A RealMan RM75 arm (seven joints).
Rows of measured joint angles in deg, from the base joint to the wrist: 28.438 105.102 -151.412 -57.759 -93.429 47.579 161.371; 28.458 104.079 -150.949 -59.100 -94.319 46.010 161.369; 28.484 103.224 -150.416 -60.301 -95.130 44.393 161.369; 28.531 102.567 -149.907 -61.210 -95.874 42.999 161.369; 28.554 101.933 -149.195 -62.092 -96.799 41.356 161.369; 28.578 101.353 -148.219 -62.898 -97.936 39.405 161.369; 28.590 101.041 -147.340 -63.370 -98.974 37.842 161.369; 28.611 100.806 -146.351 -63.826 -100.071 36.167 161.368; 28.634 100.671 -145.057 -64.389 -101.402 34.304 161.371
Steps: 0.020 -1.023 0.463 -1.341 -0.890 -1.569 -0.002; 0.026 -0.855 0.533 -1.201 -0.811 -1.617 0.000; 0.047 -0.657 0.509 -0.909 -0.744 -1.394 0.000; 0.023 -0.634 0.712 -0.882 -0.925 -1.643 0.000; 0.024 -0.580 0.976 -0.806 -1.137 -1.951 0.000; 0.012 -0.312 0.879 -0.472 -1.038 -1.563 0.000; 0.021 -0.235 0.989 -0.456 -1.097 -1.675 -0.001; 0.023 -0.135 1.294 -0.563 -1.331 -1.863 0.003
